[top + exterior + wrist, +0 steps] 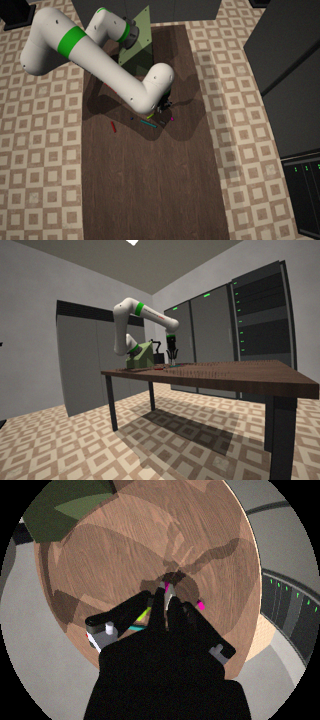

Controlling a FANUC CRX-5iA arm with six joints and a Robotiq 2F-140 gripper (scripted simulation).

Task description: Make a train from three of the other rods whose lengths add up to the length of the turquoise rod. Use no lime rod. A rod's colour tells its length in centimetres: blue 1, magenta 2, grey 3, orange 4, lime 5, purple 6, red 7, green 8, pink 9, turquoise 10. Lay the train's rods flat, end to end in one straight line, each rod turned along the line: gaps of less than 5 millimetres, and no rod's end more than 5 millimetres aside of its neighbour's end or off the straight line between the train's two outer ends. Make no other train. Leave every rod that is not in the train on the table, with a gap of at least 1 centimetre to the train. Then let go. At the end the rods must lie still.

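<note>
Now: the small blue rod 3 cm ahead of my hand, 18 cm to the right of it and 3 cm below it. Round my hand: grey rod 8 cm ahead, 3 cm below; lime rod 3 cm ahead, 6 cm to the right, 3 cm below; turquoise rod 7 cm ahead, 8 cm to the right, 3 cm below.
</note>
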